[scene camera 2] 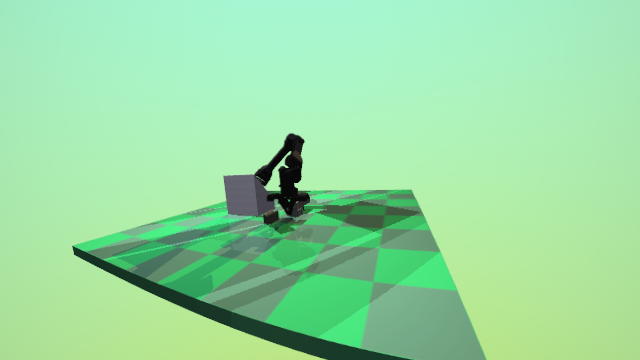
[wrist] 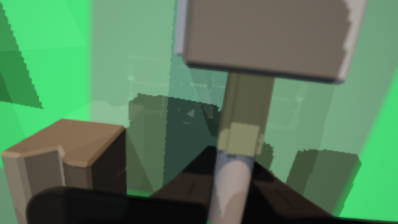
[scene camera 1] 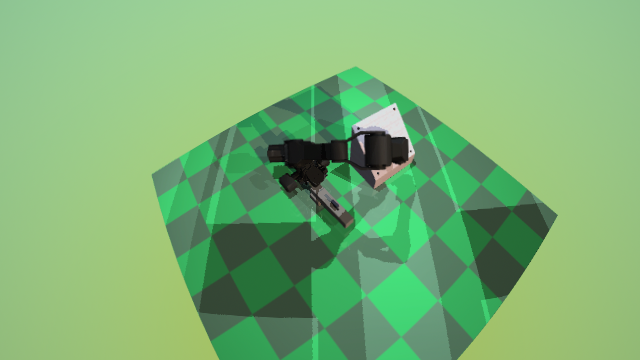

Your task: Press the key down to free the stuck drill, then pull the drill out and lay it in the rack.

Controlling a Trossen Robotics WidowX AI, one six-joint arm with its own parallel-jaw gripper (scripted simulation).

Path:
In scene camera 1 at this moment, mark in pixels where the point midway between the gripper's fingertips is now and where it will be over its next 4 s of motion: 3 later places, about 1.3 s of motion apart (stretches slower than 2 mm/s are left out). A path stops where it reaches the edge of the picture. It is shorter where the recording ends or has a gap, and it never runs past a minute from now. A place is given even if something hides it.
My gripper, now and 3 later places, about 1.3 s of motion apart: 307,183; 304,180; 306,183; 301,177

